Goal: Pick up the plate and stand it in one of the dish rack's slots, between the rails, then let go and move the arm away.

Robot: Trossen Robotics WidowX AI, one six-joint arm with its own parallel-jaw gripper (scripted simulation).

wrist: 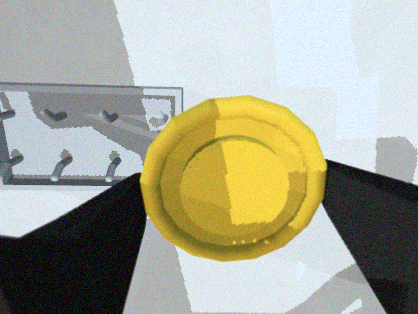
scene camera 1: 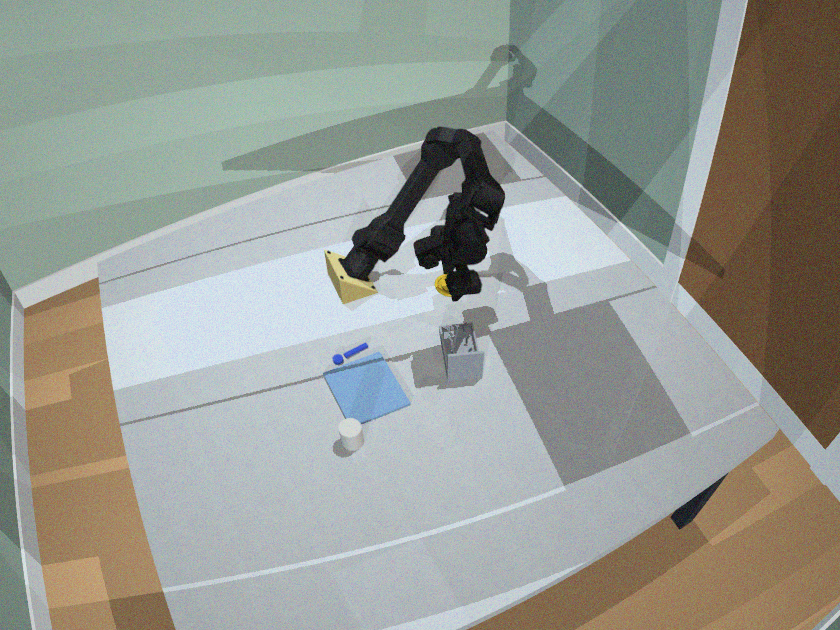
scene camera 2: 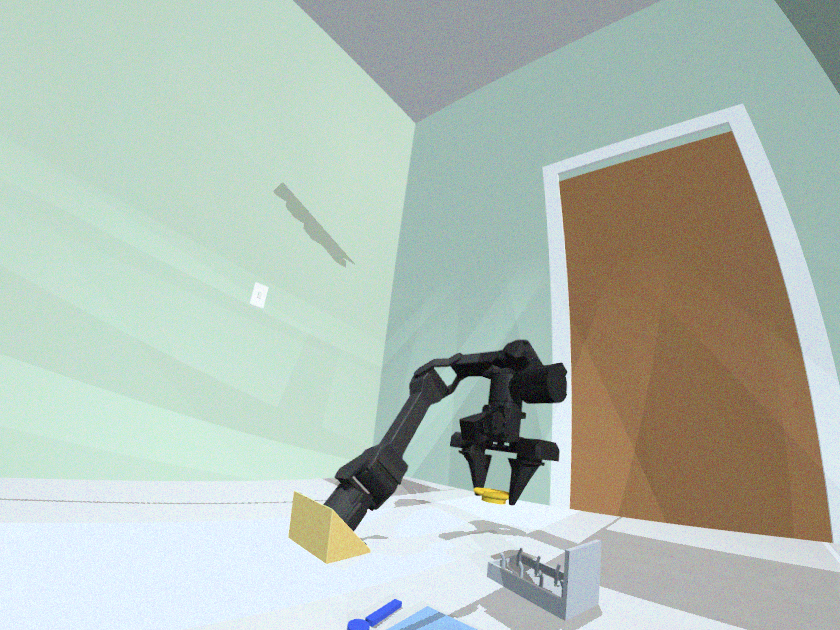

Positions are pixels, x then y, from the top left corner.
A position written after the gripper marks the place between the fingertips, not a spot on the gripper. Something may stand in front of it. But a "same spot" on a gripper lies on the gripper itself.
Labels:
gripper: wrist; scene camera 1; scene camera 2 493,500
same spot on gripper: (scene camera 1: pixel 447 268) = (wrist: pixel 348 202)

